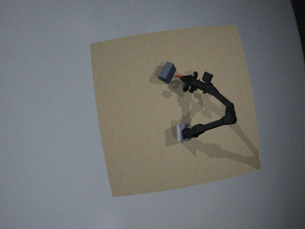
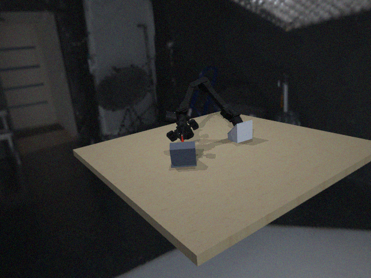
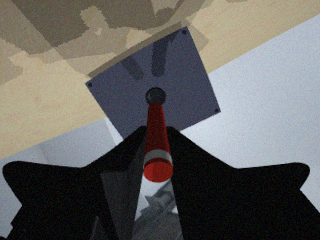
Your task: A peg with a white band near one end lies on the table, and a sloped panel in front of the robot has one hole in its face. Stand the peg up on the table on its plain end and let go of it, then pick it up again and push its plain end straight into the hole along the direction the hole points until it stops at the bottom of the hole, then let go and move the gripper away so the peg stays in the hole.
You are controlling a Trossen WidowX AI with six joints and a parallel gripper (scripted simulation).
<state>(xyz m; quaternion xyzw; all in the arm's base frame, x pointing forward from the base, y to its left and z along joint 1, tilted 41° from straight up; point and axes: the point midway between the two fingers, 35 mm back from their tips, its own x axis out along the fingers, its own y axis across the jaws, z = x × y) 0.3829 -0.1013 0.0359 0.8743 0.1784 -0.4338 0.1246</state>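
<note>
Right now my gripper tip is 7 cm to the right of the sloped panel, 6 cm short of it and 4 cm above it. Also, from my gripper tip: red peg (1 cm to the right, 1 cm behind, 1 cm above).
</note>
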